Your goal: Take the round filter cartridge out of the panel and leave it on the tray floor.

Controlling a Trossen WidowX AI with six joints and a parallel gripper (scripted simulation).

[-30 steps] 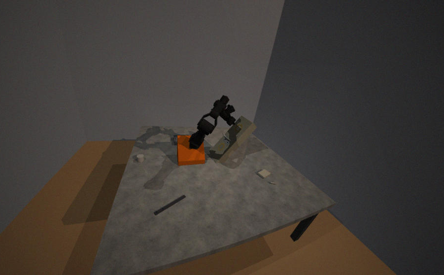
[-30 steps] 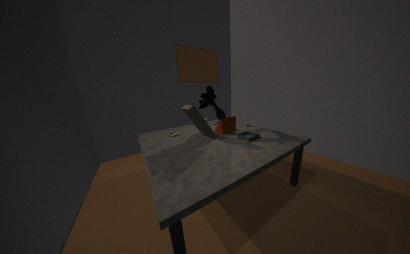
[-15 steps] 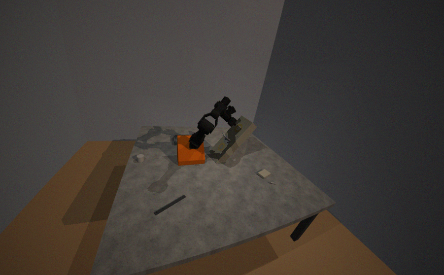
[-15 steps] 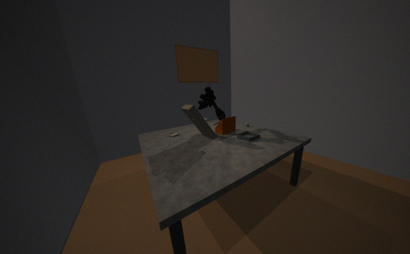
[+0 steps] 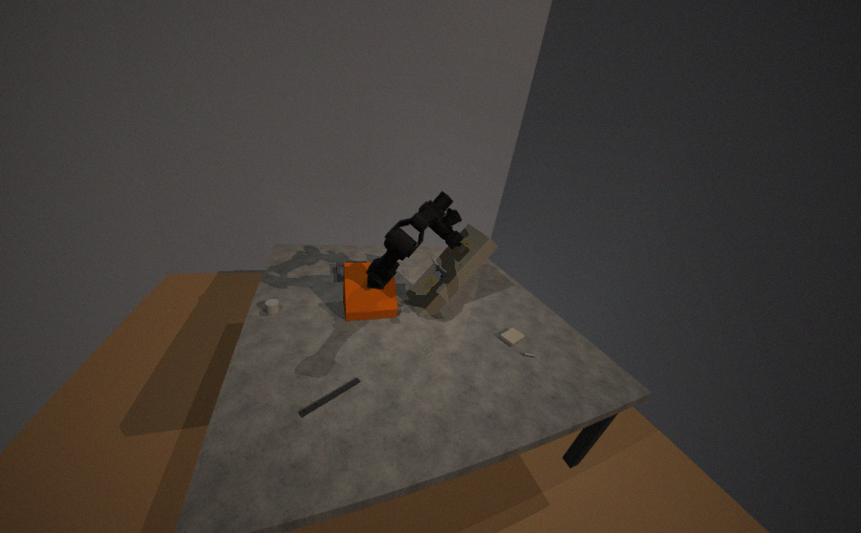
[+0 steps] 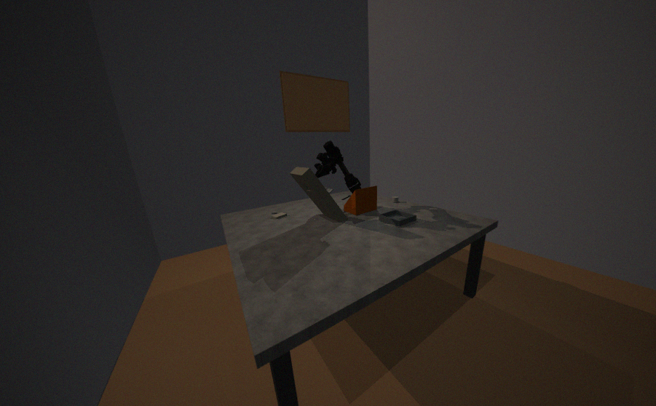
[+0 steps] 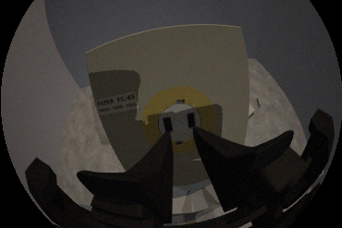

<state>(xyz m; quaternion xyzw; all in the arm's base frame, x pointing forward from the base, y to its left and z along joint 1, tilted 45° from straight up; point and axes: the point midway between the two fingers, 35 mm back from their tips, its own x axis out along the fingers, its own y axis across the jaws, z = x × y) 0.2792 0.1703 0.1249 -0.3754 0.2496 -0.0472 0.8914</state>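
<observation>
The round filter cartridge lies 30 mm ahead of my gripper tip and 30 mm below it. The rest, counted from my gripper tip: pale pad (190 mm ahead, 260 mm to the right, 270 mm below); then service panel (10 mm behind, 100 mm below); then narrow pale ledge (70 mm behind, 10 mm to the right, 120 mm below).
</observation>
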